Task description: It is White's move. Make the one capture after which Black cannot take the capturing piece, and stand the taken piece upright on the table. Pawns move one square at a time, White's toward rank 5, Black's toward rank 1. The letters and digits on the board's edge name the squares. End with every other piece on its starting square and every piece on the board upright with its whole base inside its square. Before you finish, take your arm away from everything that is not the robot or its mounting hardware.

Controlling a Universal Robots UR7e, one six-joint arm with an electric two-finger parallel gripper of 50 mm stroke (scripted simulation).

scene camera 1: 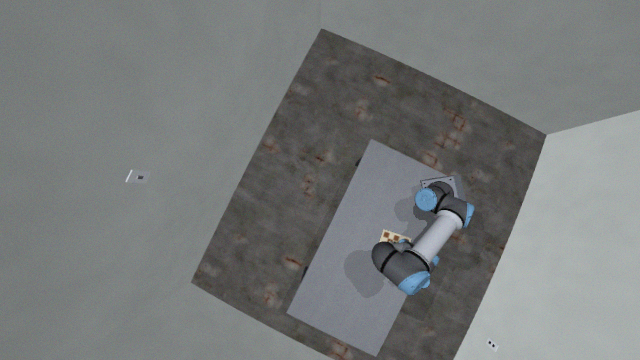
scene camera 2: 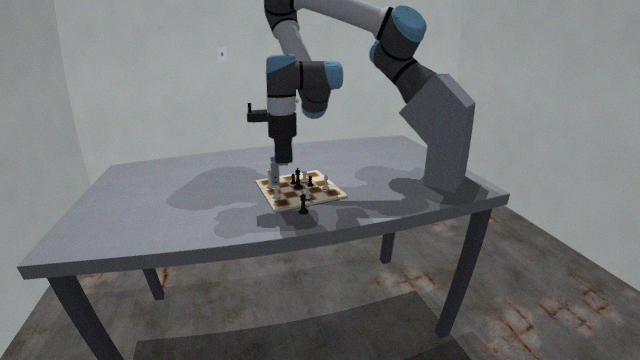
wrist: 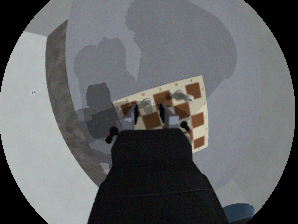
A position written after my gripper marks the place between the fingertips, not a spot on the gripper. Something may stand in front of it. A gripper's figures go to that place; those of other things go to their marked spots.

Scene:
My gripper [scene camera 2: 275, 181]: 86 cm from the lens. A chessboard [scene camera 2: 290, 198] is 86 cm from the lens.

